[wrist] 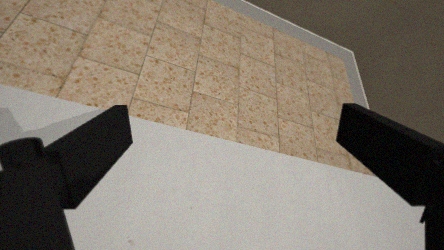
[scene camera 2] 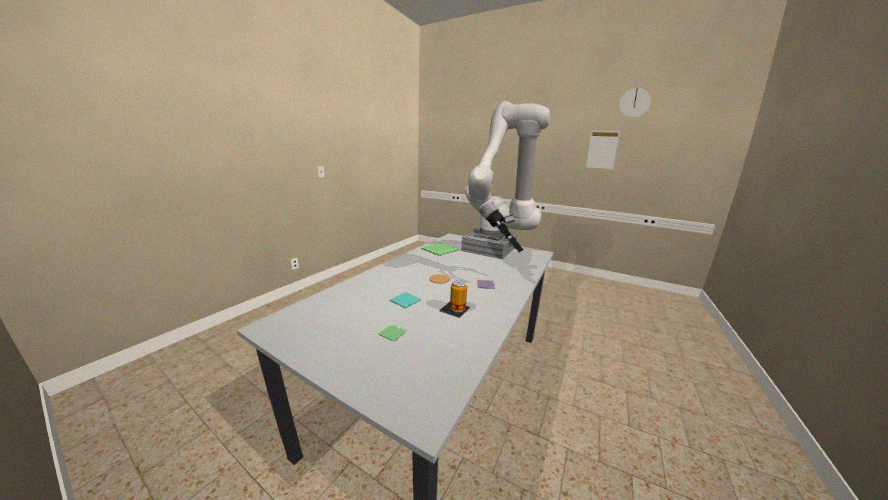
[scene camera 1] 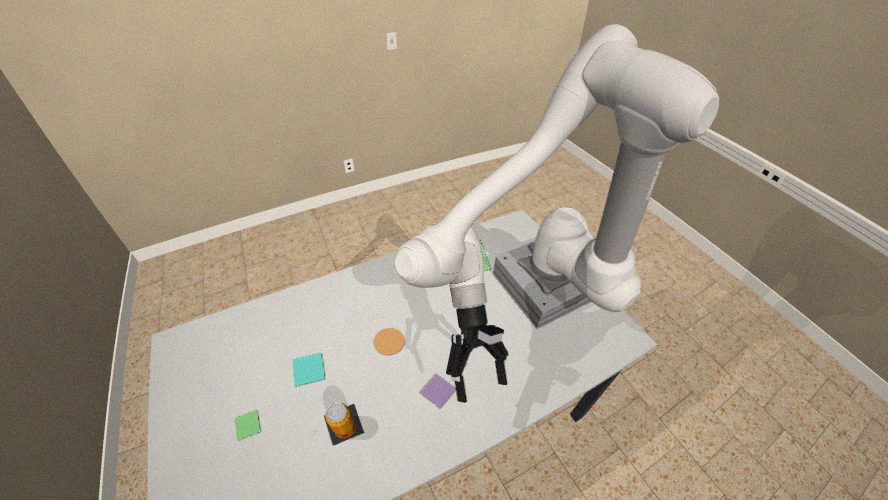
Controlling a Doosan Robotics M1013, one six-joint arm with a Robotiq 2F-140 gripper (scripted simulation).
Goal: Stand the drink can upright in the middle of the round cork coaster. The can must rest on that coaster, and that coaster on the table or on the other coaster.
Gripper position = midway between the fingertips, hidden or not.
In view: the gripper [scene camera 1: 483, 392].
The gripper is seen too in the wrist view [wrist: 234, 123].
